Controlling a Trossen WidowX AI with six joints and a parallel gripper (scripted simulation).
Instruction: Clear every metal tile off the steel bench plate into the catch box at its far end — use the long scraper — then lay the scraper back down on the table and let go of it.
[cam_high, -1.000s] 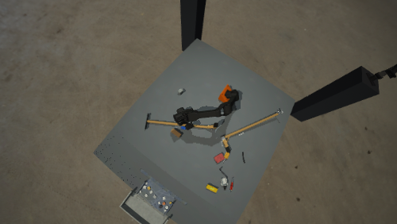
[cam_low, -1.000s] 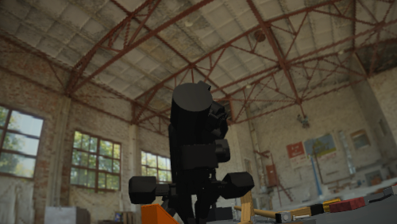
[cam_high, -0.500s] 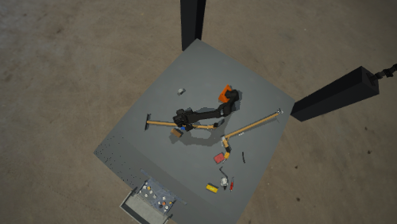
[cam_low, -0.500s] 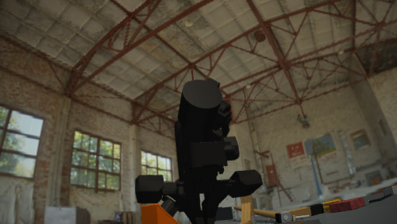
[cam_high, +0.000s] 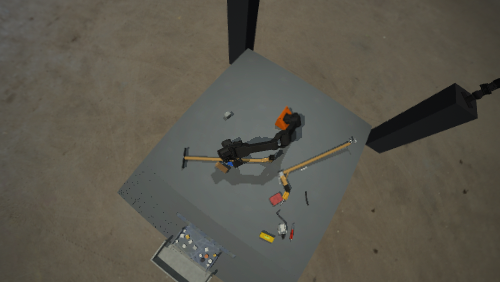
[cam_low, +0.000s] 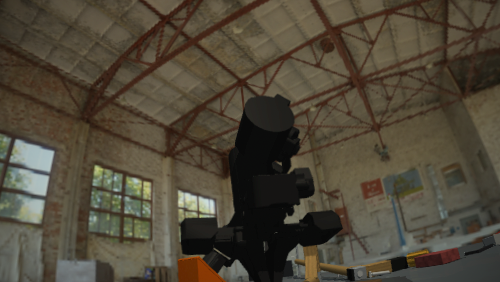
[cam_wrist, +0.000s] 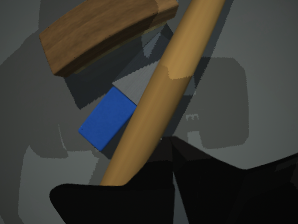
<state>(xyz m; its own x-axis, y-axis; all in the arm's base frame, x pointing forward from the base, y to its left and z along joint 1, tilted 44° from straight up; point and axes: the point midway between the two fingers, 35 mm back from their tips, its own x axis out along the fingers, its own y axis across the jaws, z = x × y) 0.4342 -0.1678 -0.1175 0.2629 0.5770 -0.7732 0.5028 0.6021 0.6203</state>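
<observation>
My gripper tip is now 2 cm short of the long scraper, 1 cm to the left of it and 5 cm below it. From my gripper tip the other things lie so: wooden block 9 cm ahead, 1 cm to the right; grey piece 25 cm behind, 17 cm to the right, 1 cm above; blue block 4 cm ahead, 1 cm below.
</observation>
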